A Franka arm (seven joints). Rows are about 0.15 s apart.
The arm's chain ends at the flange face. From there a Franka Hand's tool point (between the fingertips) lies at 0.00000 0.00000 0.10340 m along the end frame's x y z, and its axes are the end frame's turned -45 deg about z.
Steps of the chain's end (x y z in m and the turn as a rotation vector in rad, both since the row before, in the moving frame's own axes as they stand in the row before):
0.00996, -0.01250, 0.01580, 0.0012, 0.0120, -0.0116
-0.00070, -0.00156, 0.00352, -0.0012, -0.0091, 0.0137
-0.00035, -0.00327, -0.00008, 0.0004, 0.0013, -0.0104
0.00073, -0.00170, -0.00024, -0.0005, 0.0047, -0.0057
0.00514, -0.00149, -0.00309, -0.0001, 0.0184, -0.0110
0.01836, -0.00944, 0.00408, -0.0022, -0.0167, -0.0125
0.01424, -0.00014, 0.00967, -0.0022, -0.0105, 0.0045
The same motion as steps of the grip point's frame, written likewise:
0.01685, -0.00101, 0.01579, -0.0076, 0.0093, -0.0116
-0.00014, -0.00218, 0.00352, 0.0056, -0.0073, 0.0137
0.00219, -0.00249, -0.00008, -0.0006, 0.0012, -0.0104
0.00203, -0.00031, -0.00024, -0.0037, 0.0030, -0.0057
0.00603, 0.00393, -0.00311, -0.0131, 0.0129, -0.0110
0.01827, 0.00526, 0.00407, 0.0103, -0.0134, -0.0125
0.00924, 0.00936, 0.00966, 0.0059, -0.0090, 0.0045

